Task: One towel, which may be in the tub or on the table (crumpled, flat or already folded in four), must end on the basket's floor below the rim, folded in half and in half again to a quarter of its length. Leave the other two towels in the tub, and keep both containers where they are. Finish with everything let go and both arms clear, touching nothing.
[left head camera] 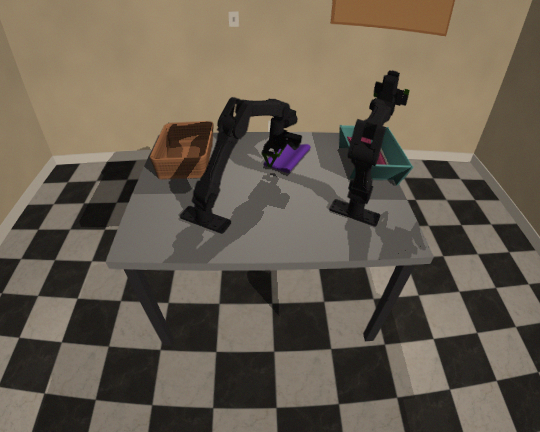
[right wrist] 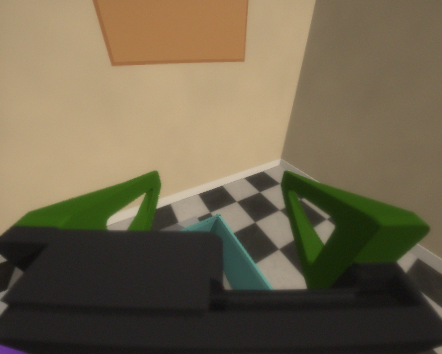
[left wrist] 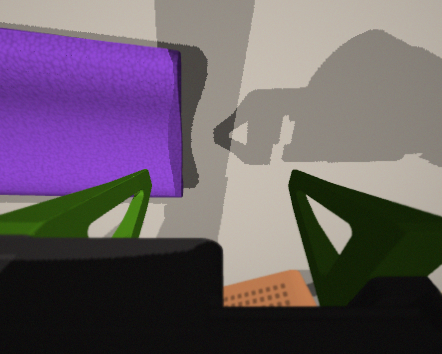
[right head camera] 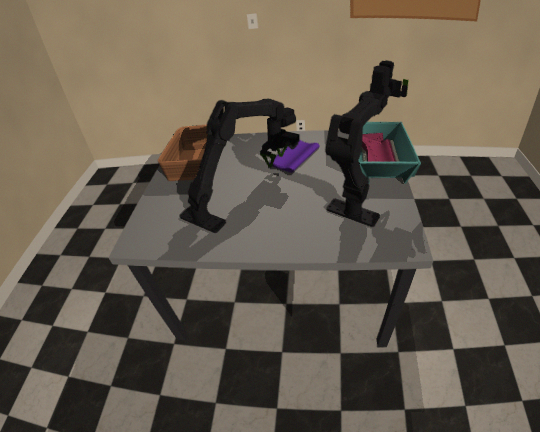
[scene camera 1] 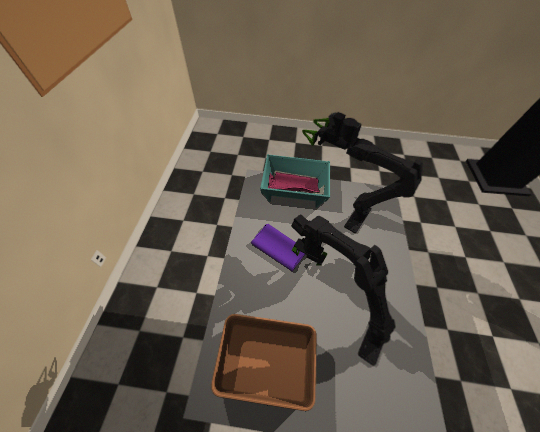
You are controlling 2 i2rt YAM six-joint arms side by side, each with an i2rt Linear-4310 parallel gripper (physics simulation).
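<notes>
A purple towel (left head camera: pixel 292 157) (right head camera: pixel 300 155) (scene camera 1: pixel 275 245) (left wrist: pixel 85 115) lies on the table as a compact folded rectangle with a lengthwise dip. My left gripper (left head camera: pixel 270 159) (right head camera: pixel 270 159) (scene camera 1: pixel 309 256) (left wrist: pixel 220 177) is open and points down close by the towel's near end; one fingertip overlaps its corner in the left wrist view, and contact cannot be told. My right gripper (scene camera 1: pixel 309 127) (right wrist: pixel 220 177) is open and raised high near the tub. The brown basket (left head camera: pixel 180 169) (scene camera 1: pixel 270 331) (left wrist: pixel 265 296) shows no towel inside. The teal tub (right head camera: pixel 385 170) (scene camera 1: pixel 295 162) (right wrist: pixel 240 265) holds a pink towel (right head camera: pixel 380 148) (scene camera 1: pixel 295 182) and a whitish one (scene camera 1: pixel 322 190) under it.
The basket stands at the back left of the grey table (left head camera: pixel 280 240) in the left head camera, the tub at the back right. A wall rises behind the table. In scene camera 1, a dark stand (scene camera 1: pixel 515 155) is on the floor at the right.
</notes>
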